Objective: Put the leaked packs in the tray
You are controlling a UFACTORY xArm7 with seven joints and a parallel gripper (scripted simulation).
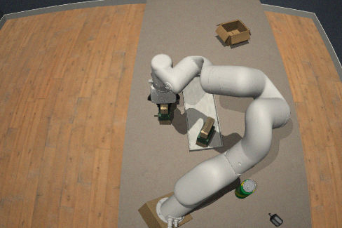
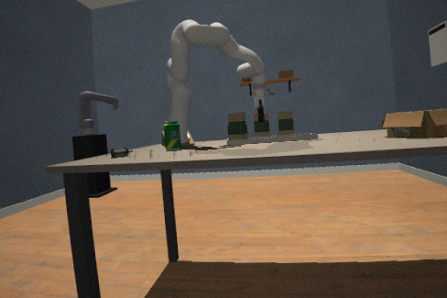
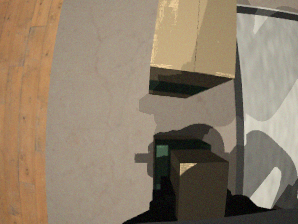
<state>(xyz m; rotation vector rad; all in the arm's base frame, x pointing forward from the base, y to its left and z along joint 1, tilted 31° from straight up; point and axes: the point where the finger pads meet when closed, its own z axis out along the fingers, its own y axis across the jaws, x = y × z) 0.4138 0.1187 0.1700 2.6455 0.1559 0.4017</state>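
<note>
Now: the tray 3 cm ahead of my hand, 17 cm to the right of it and 10 cm below it. The rest, counted from my hand: cardboard box 55 cm ahead, 40 cm to the right, 7 cm below; green can 38 cm behind, 34 cm to the right, 5 cm below; small dark object 53 cm behind, 49 cm to the right, 9 cm below.
</note>
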